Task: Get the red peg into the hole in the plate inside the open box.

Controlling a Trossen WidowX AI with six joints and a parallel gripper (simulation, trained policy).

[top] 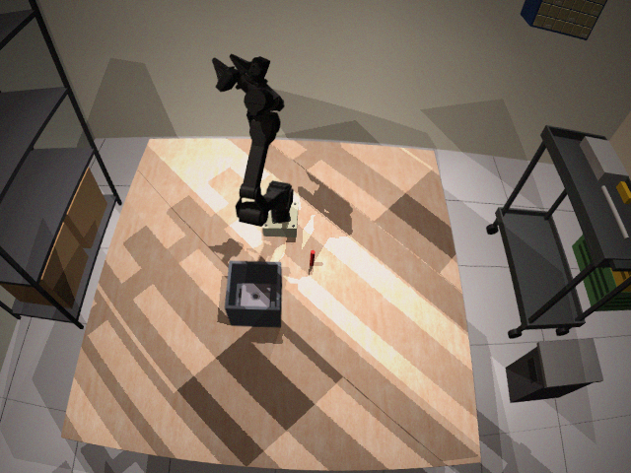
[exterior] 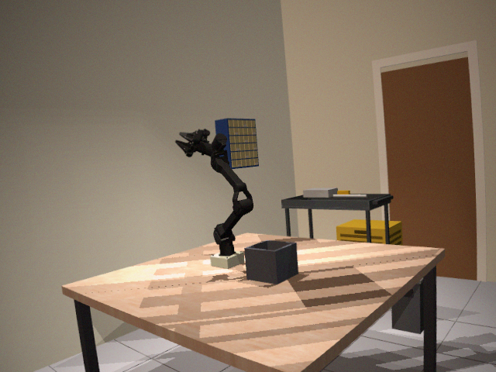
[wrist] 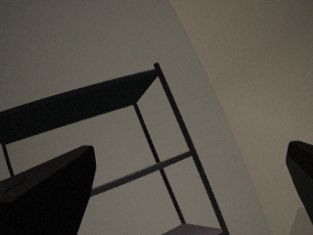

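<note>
Right now my gripper tip is 31 cm short of the red peg, 23 cm to the right of it and 60 cm above it. The rest, counted from my gripper tip: plate 43 cm ahead, 3 cm to the left, 59 cm below.
</note>
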